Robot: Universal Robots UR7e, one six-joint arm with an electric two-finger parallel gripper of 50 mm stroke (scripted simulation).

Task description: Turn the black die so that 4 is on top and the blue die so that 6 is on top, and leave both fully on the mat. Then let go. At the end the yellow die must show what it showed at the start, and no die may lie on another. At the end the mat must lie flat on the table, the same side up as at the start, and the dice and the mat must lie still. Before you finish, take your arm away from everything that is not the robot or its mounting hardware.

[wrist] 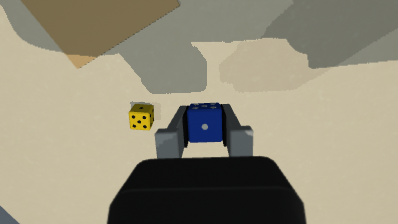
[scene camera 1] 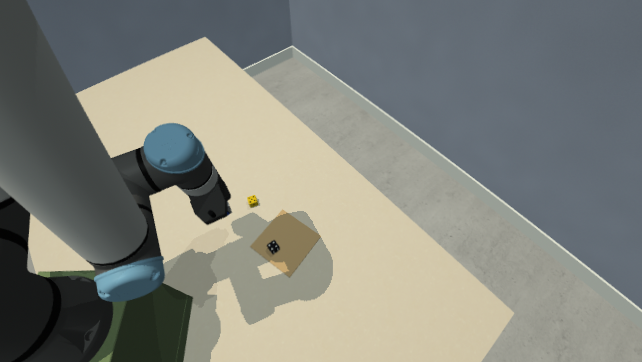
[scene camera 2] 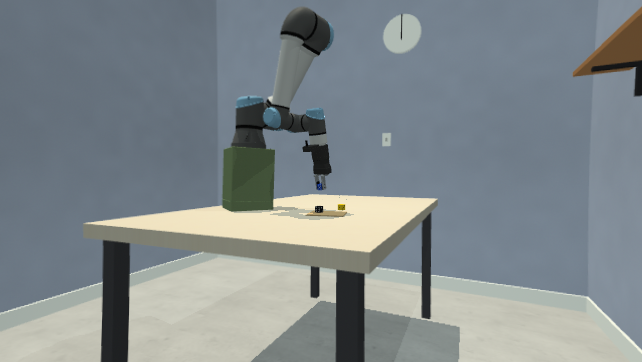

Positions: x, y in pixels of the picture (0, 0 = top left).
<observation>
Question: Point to a tan mat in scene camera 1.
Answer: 295, 239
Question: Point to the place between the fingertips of my gripper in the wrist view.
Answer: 205, 117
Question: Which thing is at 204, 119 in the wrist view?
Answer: A blue die.
</observation>
